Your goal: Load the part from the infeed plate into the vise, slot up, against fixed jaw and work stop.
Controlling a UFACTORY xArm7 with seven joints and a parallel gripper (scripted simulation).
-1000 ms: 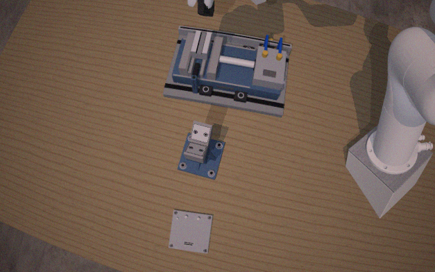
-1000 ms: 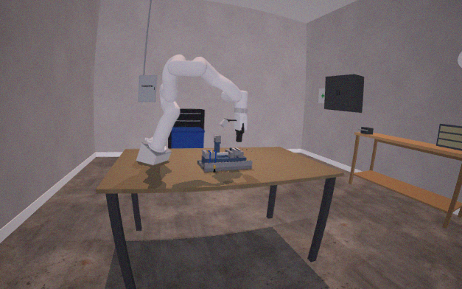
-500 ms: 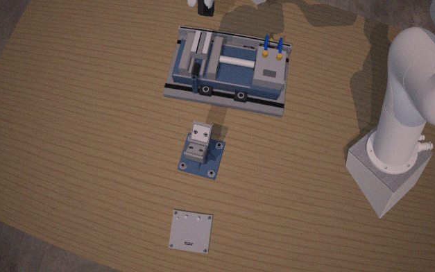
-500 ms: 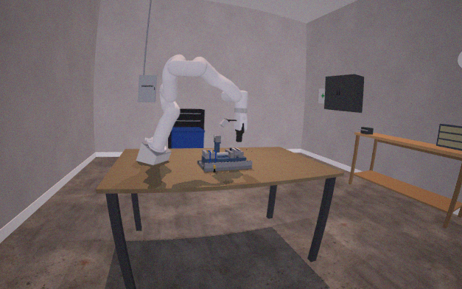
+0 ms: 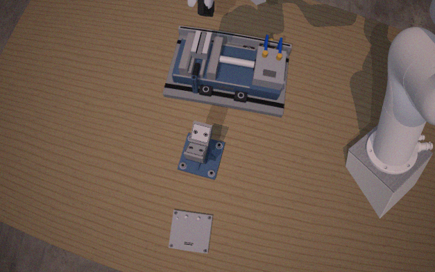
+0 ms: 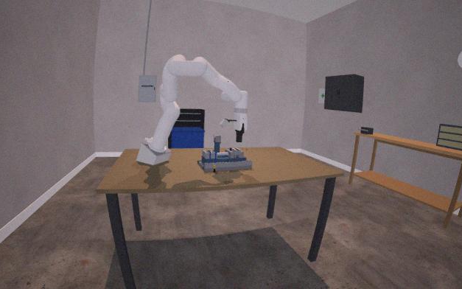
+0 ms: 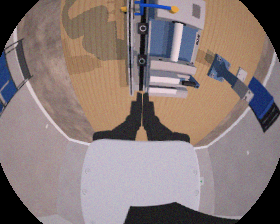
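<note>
My gripper is now 10 mm short of the part, 40 mm to the right of it and 80 mm above it. Round my hand: fixed jaw (40 mm ahead, 60 mm to the left, 100 mm below); work stop (20 mm ahead, 110 mm to the left, 90 mm below); moving jaw (20 mm behind, 70 mm to the left, 100 mm below).
</note>
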